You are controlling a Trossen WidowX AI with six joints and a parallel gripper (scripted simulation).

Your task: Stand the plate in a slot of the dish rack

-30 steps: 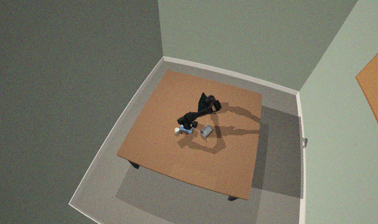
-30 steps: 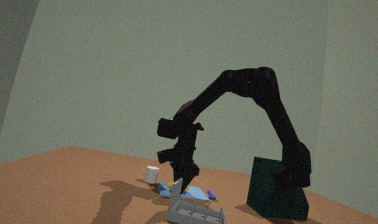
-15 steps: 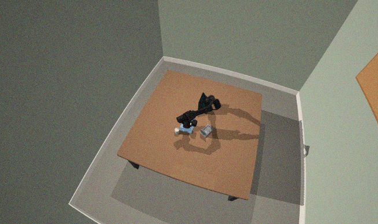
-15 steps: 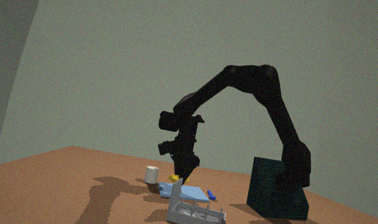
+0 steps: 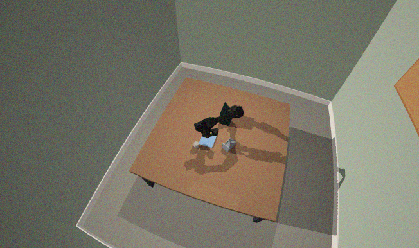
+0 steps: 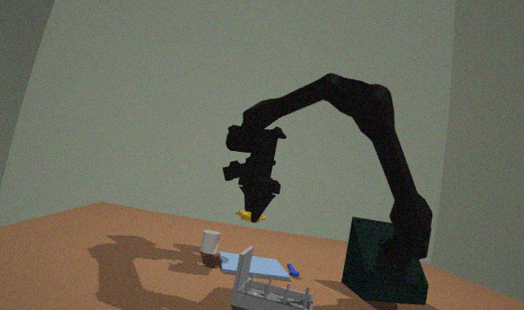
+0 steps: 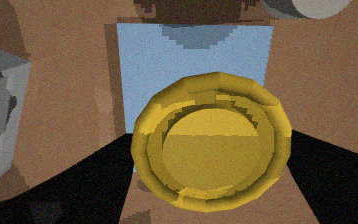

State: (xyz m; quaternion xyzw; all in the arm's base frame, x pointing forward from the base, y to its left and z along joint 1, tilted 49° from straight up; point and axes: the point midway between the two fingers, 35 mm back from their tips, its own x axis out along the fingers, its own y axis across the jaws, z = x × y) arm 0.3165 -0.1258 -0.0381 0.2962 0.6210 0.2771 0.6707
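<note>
Now: gripper tip 20 mm past the grey dish rack, 200 mm to the right of it and 80 mm above it. From my gripper tip the other things lie so: white cup 70 mm ahead, 80 mm to the right, 80 mm below; light-blue pad 20 mm behind, 100 mm below; yellow plate 10 mm above.
</note>
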